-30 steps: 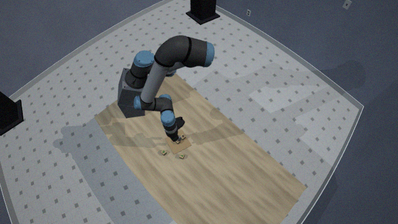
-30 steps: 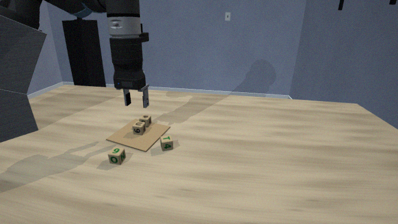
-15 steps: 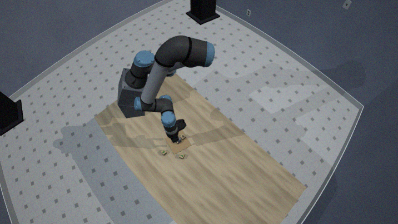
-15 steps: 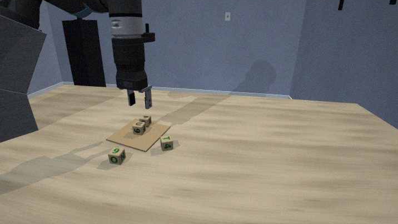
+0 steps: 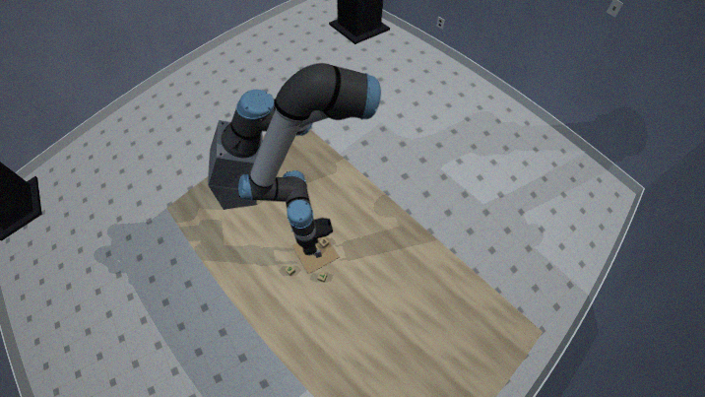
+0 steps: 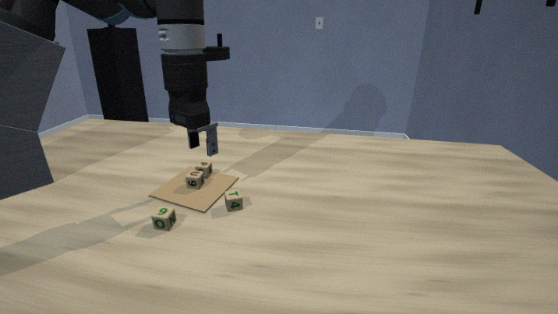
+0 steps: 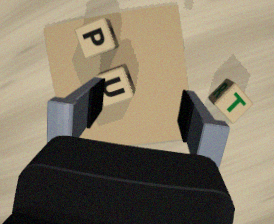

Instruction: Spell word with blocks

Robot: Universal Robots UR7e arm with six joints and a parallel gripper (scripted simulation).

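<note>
The T block is 8 cm ahead of my hand, 4 cm to the right of it and 10 cm below it. The rest, counted from my hand: tan mat 3 cm behind, 11 cm below; U block 3 cm behind, 9 cm below; P block 3 cm behind, 5 cm to the left, 9 cm below.
</note>
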